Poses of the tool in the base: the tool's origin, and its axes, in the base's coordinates. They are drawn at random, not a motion.
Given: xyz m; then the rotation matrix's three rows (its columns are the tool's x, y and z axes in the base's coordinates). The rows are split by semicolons.
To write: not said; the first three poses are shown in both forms.
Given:
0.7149 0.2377 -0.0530; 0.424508 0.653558 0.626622; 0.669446 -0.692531 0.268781; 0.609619 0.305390 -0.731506
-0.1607 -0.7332 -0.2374; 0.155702 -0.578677 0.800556; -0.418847 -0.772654 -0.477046; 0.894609 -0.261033 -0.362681
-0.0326 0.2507 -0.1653; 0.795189 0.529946 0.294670; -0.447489 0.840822 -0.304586; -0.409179 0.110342 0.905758
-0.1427 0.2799 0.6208; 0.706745 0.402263 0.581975; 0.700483 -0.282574 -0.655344; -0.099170 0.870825 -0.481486
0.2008 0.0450 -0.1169; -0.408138 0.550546 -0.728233; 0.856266 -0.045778 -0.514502; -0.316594 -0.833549 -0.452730
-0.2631 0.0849 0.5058; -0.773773 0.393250 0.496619; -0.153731 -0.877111 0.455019; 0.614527 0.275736 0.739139
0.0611 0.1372 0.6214; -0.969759 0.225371 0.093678; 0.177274 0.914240 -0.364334; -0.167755 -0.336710 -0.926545
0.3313 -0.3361 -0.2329; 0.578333 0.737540 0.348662; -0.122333 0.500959 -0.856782; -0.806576 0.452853 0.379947
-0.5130 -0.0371 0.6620; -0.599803 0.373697 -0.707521; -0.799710 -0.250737 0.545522; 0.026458 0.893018 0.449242
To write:
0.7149 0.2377 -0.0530 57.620 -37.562 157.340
-0.1607 -0.7332 -0.2374 -69.608 -63.458 -144.256
-0.0326 0.2507 -0.1653 -29.368 24.153 6.946
-0.1427 0.2799 0.6208 44.745 5.691 118.939
0.2008 0.0450 -0.1169 115.485 18.457 -118.508
-0.2631 0.0849 0.5058 -168.763 -37.918 20.458
0.0611 0.1372 0.6214 169.641 9.657 -160.029
0.3313 -0.3361 -0.2329 -11.944 53.763 50.003
-0.5130 -0.0371 0.6620 -126.871 -1.516 63.295

